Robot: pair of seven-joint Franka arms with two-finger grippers.
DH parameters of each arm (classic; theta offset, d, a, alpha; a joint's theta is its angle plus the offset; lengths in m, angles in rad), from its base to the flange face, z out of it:
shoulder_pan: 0 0.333 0 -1.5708
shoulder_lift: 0 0 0 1.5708
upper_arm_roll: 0 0.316 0.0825 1.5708
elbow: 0 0 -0.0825 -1.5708
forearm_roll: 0 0.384 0 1.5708
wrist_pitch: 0 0 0.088 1.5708
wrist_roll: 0 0.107 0 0
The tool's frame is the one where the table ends.
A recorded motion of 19 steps. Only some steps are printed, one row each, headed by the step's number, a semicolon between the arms.
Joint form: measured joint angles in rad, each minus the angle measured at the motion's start. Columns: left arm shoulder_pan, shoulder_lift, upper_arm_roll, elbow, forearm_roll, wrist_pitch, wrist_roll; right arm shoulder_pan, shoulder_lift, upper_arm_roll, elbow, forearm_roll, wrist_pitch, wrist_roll.
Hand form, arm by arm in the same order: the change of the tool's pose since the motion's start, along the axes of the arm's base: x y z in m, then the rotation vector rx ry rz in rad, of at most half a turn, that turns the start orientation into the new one. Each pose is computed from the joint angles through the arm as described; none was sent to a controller.
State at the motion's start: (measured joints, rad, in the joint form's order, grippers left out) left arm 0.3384 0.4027 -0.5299 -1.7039 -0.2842 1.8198 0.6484; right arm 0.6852 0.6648 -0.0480 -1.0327 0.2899 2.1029 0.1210
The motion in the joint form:
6: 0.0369 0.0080 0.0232 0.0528 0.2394 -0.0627 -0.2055; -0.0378 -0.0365 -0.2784 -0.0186 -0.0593 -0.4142 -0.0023
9: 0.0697 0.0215 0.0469 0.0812 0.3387 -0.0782 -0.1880; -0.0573 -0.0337 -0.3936 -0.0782 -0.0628 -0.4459 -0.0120
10: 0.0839 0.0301 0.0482 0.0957 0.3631 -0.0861 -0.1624; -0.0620 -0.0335 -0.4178 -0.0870 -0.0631 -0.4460 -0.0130
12: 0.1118 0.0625 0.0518 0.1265 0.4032 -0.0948 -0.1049; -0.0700 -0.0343 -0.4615 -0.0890 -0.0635 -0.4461 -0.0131
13: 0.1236 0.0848 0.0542 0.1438 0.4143 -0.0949 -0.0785; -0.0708 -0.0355 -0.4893 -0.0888 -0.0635 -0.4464 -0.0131
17: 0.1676 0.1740 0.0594 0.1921 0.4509 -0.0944 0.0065; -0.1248 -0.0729 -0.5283 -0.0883 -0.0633 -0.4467 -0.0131
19: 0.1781 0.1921 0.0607 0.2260 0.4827 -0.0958 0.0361; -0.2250 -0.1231 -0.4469 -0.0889 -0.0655 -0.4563 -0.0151
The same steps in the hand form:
6: 0.0105 0.0574 0.0055 0.2688 0.0351 0.1291; 0.0507 -0.1632 -0.0140 -0.3603 0.2196 -0.1888
9: 0.0179 0.1023 0.0049 0.3552 0.0161 0.1316; 0.0721 -0.2388 -0.0349 -0.4392 0.2787 -0.3047
10: 0.0206 0.1155 0.0053 0.3675 0.0084 0.1152; 0.0763 -0.2550 -0.0361 -0.4498 0.2826 -0.3317
12: 0.0269 0.1424 -0.0018 0.3768 0.0009 0.0807; 0.0834 -0.2823 -0.0307 -0.4627 0.2760 -0.3806
13: 0.0308 0.1544 -0.0080 0.3716 -0.0005 0.0684; 0.0863 -0.2965 -0.0259 -0.4702 0.2693 -0.4075
17: 0.0395 0.1957 -0.0427 0.3458 0.0165 0.0275; 0.0928 -0.3567 0.0050 -0.4480 0.2482 -0.5006
19: 0.0453 0.2108 -0.0402 0.3613 -0.0056 0.0091; 0.0910 -0.3906 0.0263 -0.3831 0.2578 -0.5238

